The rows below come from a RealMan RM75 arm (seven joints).
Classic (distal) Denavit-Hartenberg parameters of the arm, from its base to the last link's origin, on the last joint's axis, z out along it. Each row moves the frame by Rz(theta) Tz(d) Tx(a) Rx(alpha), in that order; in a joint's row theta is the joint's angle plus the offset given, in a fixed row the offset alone. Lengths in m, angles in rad.
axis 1: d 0.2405  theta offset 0  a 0  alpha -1.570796
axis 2: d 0  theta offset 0  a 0  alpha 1.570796
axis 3: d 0.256  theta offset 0  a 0  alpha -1.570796
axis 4: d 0  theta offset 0  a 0  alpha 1.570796
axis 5: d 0.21  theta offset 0  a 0  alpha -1.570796
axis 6: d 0  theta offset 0  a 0  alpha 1.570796
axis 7: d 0.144  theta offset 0  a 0  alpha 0
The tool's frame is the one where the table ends.
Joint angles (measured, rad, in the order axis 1, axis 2, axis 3, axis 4, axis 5, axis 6, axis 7), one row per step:
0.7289 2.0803 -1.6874 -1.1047 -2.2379 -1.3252 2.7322
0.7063 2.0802 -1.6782 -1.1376 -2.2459 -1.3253 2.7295
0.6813 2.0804 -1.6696 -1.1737 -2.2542 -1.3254 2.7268
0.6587 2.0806 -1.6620 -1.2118 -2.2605 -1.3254 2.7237
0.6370 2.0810 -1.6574 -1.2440 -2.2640 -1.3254 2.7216
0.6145 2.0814 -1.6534 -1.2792 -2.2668 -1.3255 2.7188
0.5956 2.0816 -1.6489 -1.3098 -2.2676 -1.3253 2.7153
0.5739 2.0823 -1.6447 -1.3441 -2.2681 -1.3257 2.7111
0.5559 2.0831 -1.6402 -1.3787 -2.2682 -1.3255 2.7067
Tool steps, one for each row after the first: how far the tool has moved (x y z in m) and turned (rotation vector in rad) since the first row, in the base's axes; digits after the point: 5 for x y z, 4 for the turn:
0.00030 -0.00022 0.00399 0.0177 0.0112 0.0065
0.00068 -0.00083 0.00826 0.0366 0.0226 0.0135
-0.00040 -0.00137 0.01269 0.0555 0.0354 0.0250
-0.00065 -0.00265 0.01618 0.0701 0.0465 0.0318
-0.00142 -0.00416 0.01996 0.0852 0.0585 0.0412
-0.00246 -0.00532 0.02355 0.0991 0.0704 0.0503
-0.00355 -0.00707 0.02741 0.1134 0.0834 0.0603
-0.00602 -0.00834 0.03147 0.1286 0.0970 0.0744

